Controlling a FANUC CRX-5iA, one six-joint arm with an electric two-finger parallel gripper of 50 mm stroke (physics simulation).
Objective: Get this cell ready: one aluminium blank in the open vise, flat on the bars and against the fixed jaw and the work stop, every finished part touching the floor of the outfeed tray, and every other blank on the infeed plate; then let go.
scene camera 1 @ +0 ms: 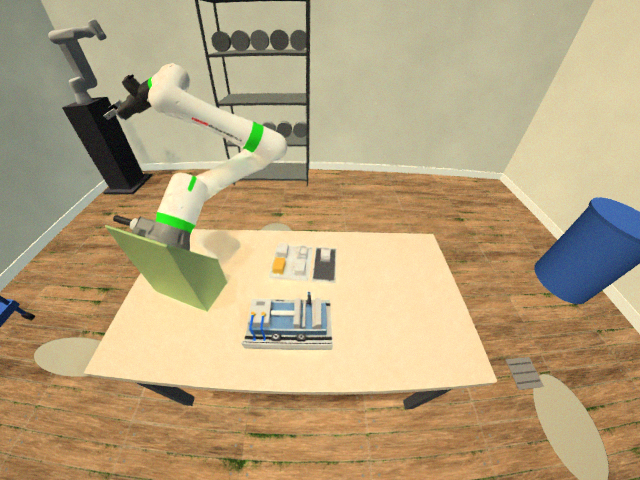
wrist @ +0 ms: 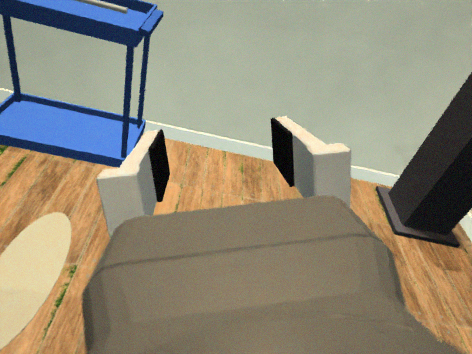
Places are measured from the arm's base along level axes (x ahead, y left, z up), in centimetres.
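Where they show: gripper, fingertip midpoint: (scene camera 1: 108, 113) (wrist: 219, 146); arm's base, origin of the base link: (scene camera 1: 167, 244).
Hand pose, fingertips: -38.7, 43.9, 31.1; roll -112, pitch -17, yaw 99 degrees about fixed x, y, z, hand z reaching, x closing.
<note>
Things, the pixels of their top centre, and the offset from my fingertips, as dx, dy, dz. "*": a spot on its surface instead. Level surfaces: height alone.
- light plate, middle of its top: (scene camera 1: 291, 261) +78.4, -28.2, -55.7
- orange block, middle of its top: (scene camera 1: 278, 263) +73.5, -32.5, -52.1
- silvery block, middle of its top: (scene camera 1: 325, 251) +93.2, -24.5, -52.4
- blue vise, middle of its top: (scene camera 1: 287, 311) +80.6, -57.4, -46.6
- dark upright piece, surface spot: (scene camera 1: 309, 298) * +87.5, -52.0, -47.0
- table, its level: dz -56.5
My gripper (scene camera 1: 110, 112) (wrist: 219, 146) is open and empty, high at the upper left, far from the table. A light plate (scene camera 1: 288, 276) on the table carries three silvery blocks (scene camera 1: 281, 250) (scene camera 1: 302, 252) (scene camera 1: 299, 267) and an orange block (scene camera 1: 278, 265). Right beside it, a dark-floored tray (scene camera 1: 324, 271) has one silvery block (scene camera 1: 325, 254) near its back end. The blue vise (scene camera 1: 281, 305) stands nearer the front, with a gap between its grey jaws (scene camera 1: 298, 313) (scene camera 1: 316, 314). I can make out no block in that gap, but the view is small. Exact contacts cannot be told.
The vise unit has blue hoses (scene camera 1: 263, 327) and a dark upright piece (scene camera 1: 309, 298). A green slanted panel (scene camera 1: 165, 268) stands by the arm's base on the table (scene camera 1: 387, 310). A black pedestal (scene camera 1: 105, 144) (wrist: 430, 170) and a blue cart (wrist: 65, 129) stand on the floor.
</note>
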